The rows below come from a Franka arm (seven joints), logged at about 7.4 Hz.
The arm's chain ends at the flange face. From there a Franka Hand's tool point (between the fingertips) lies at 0.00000 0.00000 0.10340 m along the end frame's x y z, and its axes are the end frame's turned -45 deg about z.
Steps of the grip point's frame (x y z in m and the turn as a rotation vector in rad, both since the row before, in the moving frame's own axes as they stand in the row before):
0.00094, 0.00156, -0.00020, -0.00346, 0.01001, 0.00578
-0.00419, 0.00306, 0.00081, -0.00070, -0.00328, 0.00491
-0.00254, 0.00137, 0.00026, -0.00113, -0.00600, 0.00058
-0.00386, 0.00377, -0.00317, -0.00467, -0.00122, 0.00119
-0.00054, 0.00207, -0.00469, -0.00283, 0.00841, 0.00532
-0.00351, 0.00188, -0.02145, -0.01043, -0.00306, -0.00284
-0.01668, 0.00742, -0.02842, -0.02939, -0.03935, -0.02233
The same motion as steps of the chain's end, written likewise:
0.00078, 0.00091, -0.00019, 0.00463, 0.00952, 0.00578
-0.00061, 0.00484, 0.00081, -0.00281, -0.00182, 0.00491
-0.00047, 0.00224, 0.00026, -0.00504, -0.00344, 0.00058
-0.00032, 0.00496, -0.00317, -0.00416, 0.00244, 0.00119
0.00026, 0.00225, -0.00469, 0.00395, 0.00795, 0.00532
-0.00169, 0.00283, -0.02144, -0.00954, 0.00521, -0.00284
-0.00588, 0.01201, -0.02830, -0.04861, -0.00704, -0.02233

